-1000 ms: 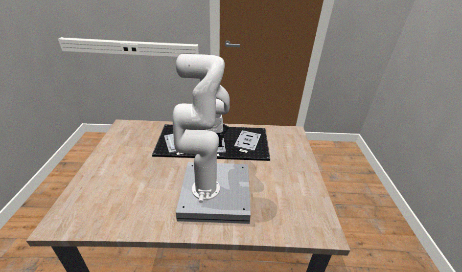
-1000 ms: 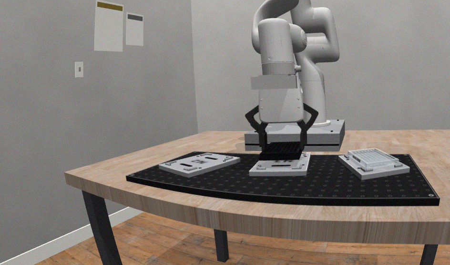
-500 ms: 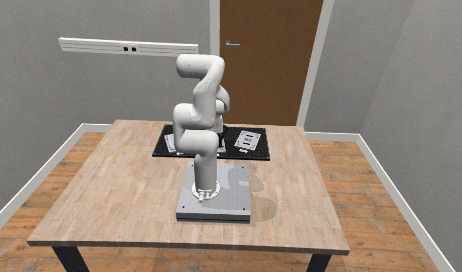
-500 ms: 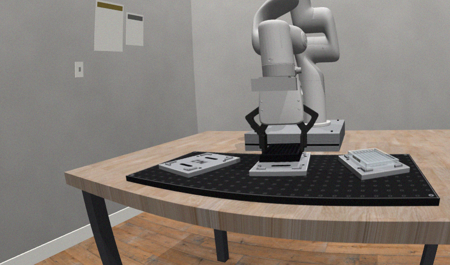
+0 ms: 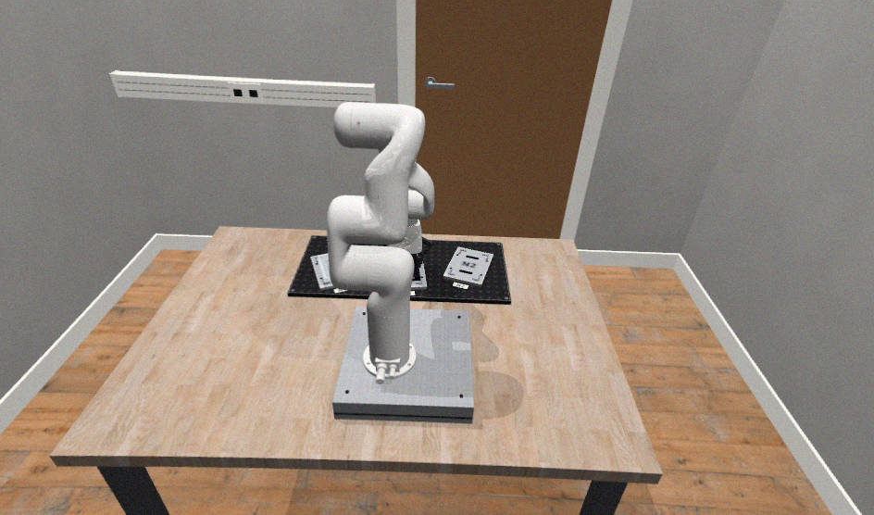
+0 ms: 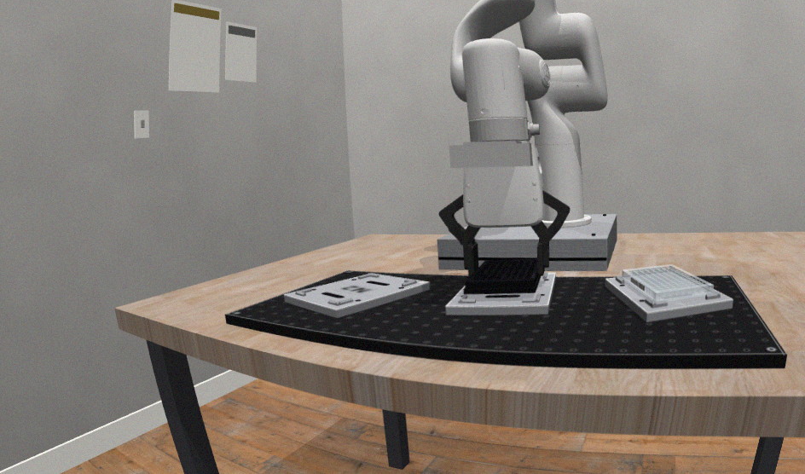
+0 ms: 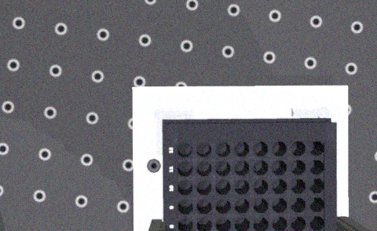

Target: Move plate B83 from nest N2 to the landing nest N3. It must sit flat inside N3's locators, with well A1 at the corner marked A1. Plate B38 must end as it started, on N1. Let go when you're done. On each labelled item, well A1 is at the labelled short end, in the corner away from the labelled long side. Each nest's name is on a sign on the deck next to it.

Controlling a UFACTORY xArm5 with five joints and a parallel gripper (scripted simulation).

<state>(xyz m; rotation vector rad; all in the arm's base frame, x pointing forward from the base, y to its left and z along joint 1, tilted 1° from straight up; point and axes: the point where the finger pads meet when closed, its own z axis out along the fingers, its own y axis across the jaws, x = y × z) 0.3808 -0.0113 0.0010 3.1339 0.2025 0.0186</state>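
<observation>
The nest N3 lies 3 cm below my hand. Also, from my hand: black well plate (1 cm below); nest N2 (20 cm to the right, 4 cm ahead, 3 cm below); clear well plate (22 cm to the left, 2 cm below).
</observation>
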